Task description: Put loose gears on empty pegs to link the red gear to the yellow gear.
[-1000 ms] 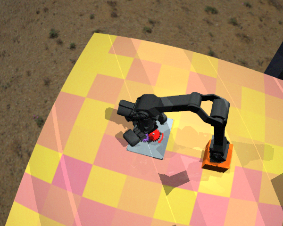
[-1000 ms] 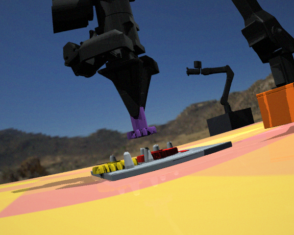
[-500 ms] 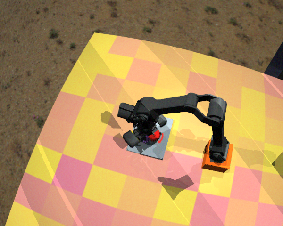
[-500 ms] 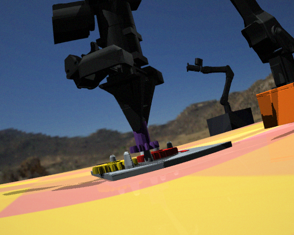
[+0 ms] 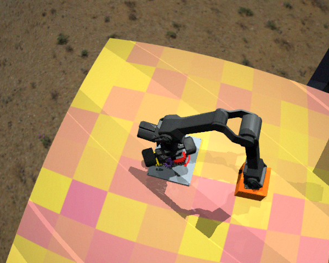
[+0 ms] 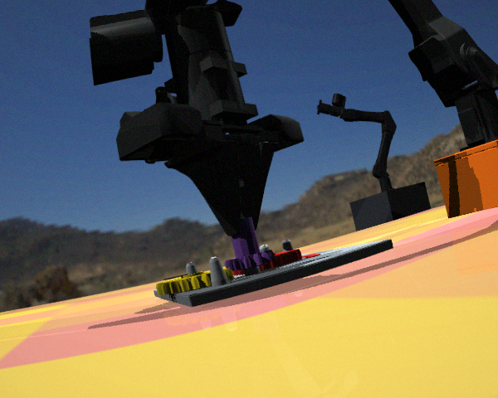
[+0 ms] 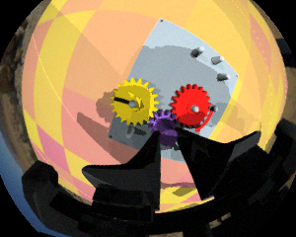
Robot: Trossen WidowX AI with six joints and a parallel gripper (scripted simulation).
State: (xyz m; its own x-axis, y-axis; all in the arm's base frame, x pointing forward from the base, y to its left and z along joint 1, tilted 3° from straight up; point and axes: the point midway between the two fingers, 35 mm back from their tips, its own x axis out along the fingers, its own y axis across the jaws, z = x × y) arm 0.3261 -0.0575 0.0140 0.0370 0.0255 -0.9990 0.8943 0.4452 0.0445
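My gripper tip is now 50 mm short of the yellow gear, 30 mm above it and 20 mm to the left of it. Also, from my gripper tip: red gear 30 mm to the right, 30 mm below, 30 mm behind; purple gear 10 mm below; grey board 40 mm to the right, 40 mm below, 20 mm behind.
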